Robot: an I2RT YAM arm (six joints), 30 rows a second.
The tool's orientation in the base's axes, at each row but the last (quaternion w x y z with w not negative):
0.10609 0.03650 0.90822 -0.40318
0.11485 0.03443 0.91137 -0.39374
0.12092 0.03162 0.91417 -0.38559
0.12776 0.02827 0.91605 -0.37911
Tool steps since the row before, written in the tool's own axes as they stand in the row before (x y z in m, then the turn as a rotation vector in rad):
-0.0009 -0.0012 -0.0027 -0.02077 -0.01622 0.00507
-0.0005 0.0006 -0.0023 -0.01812 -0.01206 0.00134
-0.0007 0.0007 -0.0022 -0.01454 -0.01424 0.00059
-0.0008 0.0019 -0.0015 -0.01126 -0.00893 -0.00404
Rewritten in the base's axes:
0.0003 0.0012 0.0028 0.01861 -0.01426 0.01306
0.0002 0.0021 0.0012 0.01600 -0.00876 0.01196
0.0004 0.0021 0.0012 0.01205 -0.00988 0.01310
0.0007 0.0024 -0.0001 0.00869 -0.00301 0.01176

